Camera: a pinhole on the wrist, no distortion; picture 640 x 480 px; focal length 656.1 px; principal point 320.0 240.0 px. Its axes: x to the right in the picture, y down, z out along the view. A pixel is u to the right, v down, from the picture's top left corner.
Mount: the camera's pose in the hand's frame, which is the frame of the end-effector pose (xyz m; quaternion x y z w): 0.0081 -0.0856 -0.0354 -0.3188 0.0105 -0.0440 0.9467
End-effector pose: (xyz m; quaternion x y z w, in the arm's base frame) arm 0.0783 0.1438 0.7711 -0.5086 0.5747 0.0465 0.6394
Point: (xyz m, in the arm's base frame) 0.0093 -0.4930 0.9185
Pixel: behind the camera
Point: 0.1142 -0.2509 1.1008
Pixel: behind the camera
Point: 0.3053 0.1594 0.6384
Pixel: outside the picture
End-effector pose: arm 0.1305 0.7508 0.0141 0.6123 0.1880 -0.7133 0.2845
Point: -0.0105 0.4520 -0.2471
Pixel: outside the picture
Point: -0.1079 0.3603 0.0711
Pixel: 330 123
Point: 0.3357 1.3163 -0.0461
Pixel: behind the camera
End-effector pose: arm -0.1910 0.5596 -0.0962 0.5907 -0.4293 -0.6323 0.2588
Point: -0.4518 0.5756 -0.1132
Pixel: 372 50
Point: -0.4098 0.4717 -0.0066
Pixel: 390 371
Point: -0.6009 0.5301 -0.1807
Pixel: outside the picture
